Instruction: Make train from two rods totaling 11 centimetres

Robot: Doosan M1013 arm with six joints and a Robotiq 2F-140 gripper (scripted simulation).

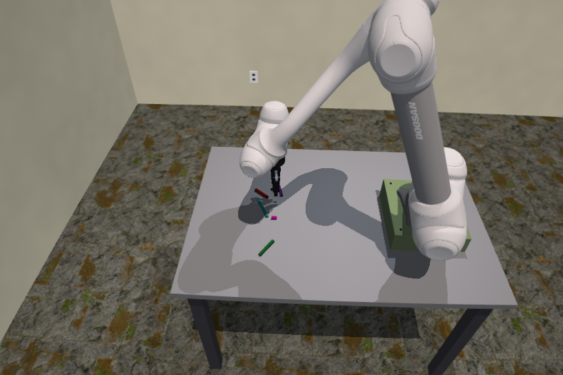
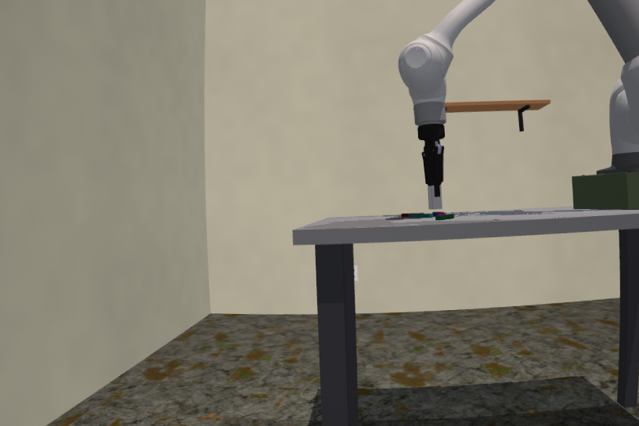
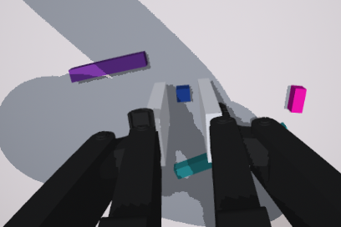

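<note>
My gripper is now 5 cm above the blue rod. From my hand the other things lie so: turquoise rod (5 cm ahead, 4 cm to the left, 5 cm below); then purple rod (2 cm behind, 6 cm to the right, 5 cm below); then red rod (6 cm ahead, 4 cm to the right, 5 cm below).
</note>
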